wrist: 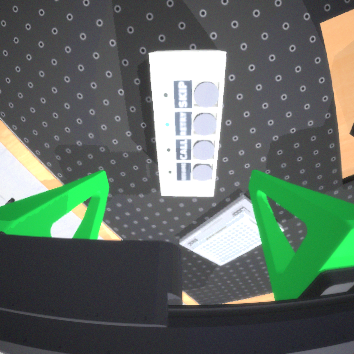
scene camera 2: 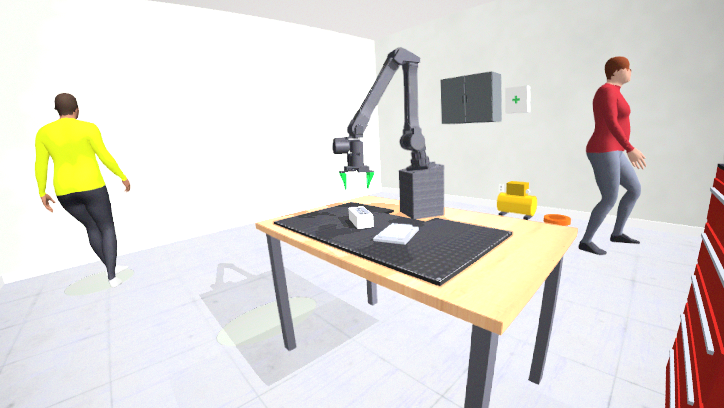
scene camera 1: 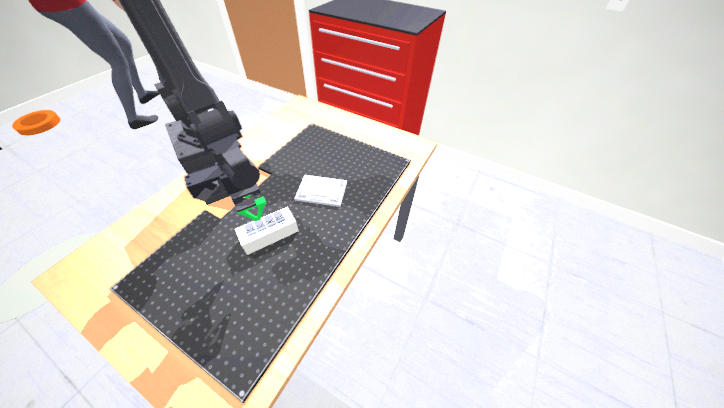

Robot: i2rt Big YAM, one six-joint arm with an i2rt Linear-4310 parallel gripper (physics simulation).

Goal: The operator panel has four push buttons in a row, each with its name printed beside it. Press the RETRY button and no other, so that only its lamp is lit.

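Places are measured from the arm's base along level axes (x ahead, y left, z up), in millimetres.
Pixels of known places: gripper, fingertip midpoint: (wrist: 178,177) (scene camera 2: 356,189) (scene camera 1: 252,208); arm's base at its link origin: (scene camera 2: 421,167).
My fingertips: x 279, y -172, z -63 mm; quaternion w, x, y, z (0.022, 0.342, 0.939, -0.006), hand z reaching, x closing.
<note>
For each thing: its top centre in the pictures, then the offset to it from my fingertips. Level surfaces: height alone.
- white operator panel at its top centre: (wrist: 187,138) (scene camera 1: 265,224) (scene camera 2: 360,210) 14 mm left, 5 mm ahead, 92 mm down
- SKIP button at its top centre: (wrist: 205,94) 10 mm right, 37 mm back, 92 mm down
- RETRY button at its top centre: (wrist: 204,124) 14 mm left, 18 mm back, 92 mm down
- CALL button at its top centre: (wrist: 203,150) 37 mm left, 0 mm ahead, 92 mm down
- RETRY lamp at its top centre: (wrist: 166,123) 11 mm right, 12 mm ahead, 94 mm down
- flat white keypad-like box at its top centre: (wrist: 231,243) (scene camera 1: 321,186) (scene camera 2: 396,228) 240 mm left, 81 mm ahead, 122 mm down
- mat at its surface level: 148 mm down
- wooden table at its surface level: 161 mm down
The white operator panel (scene camera 1: 268,238) (scene camera 2: 361,218) (wrist: 187,65) lies on the black perforated mat. In the wrist view its four round buttons stand in a row, with labels and small lamps beside them. The SKIP button (wrist: 205,94) is at the far end, then the RETRY button (wrist: 204,124), the CALL button (wrist: 204,150), and a button (wrist: 202,172) whose label is too blurred to read. The RETRY lamp (wrist: 167,124) glows cyan; the other three lamps are dark. My gripper (scene camera 2: 356,188) (wrist: 178,177) is open and empty, its green fingers wide apart, above the panel and clear of it.
A flat white keypad-like box (scene camera 1: 321,190) (scene camera 2: 396,233) (wrist: 222,237) lies on the mat (scene camera 1: 202,283) near the panel. The mat lies on a wooden table (scene camera 2: 537,263). A red drawer cabinet (scene camera 1: 362,70) stands beyond the table. Two people stand on the floor away from the table.
</note>
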